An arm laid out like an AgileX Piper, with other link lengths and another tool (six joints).
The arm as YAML. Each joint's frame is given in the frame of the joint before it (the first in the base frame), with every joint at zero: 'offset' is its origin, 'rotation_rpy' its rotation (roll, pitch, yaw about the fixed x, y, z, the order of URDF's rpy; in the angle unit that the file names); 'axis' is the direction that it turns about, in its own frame. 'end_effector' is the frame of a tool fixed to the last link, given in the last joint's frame.
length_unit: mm
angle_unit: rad
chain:
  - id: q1
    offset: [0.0, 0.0, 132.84]
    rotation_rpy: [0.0, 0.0, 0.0]
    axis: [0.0, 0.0, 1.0]
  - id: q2
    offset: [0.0, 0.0, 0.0]
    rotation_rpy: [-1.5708, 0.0, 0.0]
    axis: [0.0, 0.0, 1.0]
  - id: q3
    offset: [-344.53, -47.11, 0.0]
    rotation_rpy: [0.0, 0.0, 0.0]
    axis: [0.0, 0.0, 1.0]
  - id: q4
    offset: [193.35, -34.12, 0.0]
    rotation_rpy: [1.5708, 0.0, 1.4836]
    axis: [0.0, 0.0, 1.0]
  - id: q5
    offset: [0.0, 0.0, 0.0]
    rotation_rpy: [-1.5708, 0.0, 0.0]
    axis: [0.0, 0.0, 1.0]
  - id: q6
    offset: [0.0, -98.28, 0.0]
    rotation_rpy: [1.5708, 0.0, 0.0]
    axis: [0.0, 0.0, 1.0]
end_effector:
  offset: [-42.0, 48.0, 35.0]
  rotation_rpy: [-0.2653, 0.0, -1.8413]
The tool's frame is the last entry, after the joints.
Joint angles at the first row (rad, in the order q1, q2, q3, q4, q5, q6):
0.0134 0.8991 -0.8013 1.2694 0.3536 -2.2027
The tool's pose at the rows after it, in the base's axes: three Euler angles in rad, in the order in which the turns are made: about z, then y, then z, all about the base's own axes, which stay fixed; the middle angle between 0 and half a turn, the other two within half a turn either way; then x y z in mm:
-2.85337, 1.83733, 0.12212, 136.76, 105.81, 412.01
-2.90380, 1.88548, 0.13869, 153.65, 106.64, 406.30
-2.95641, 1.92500, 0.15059, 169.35, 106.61, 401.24
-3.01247, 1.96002, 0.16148, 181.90, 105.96, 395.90
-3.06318, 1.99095, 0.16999, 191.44, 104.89, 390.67
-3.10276, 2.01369, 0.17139, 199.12, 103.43, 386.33
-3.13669, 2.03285, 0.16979, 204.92, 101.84, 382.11
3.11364, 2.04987, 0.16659, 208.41, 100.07, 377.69
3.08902, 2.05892, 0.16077, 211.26, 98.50, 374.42
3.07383, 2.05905, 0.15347, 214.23, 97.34, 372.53
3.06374, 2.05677, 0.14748, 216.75, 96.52, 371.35
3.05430, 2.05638, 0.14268, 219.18, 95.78, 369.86
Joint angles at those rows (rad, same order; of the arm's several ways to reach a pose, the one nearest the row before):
0.0133 0.9711 -0.8325 1.2060 0.3876 -2.2036
0.0134 1.0403 -0.8705 1.1510 0.4171 -2.2042
0.0135 1.1033 -0.9121 1.0946 0.4434 -2.2048
0.0134 1.1561 -0.9514 1.0348 0.4718 -2.2049
0.0135 1.1982 -0.9841 0.9806 0.4980 -2.2044
0.0134 1.2301 -1.0083 0.9392 0.5137 -2.2041
0.0135 1.2544 -1.0250 0.9044 0.5244 -2.2039
0.0135 1.2711 -1.0344 0.8724 0.5330 -2.2050
0.0135 1.2826 -1.0394 0.8524 0.5340 -2.2090
0.0134 1.2910 -1.0417 0.8467 0.5271 -2.2176
0.0135 1.2972 -1.0432 0.8461 0.5197 -2.2264
0.0135 1.3040 -1.0441 0.8457 0.5135 -2.2351

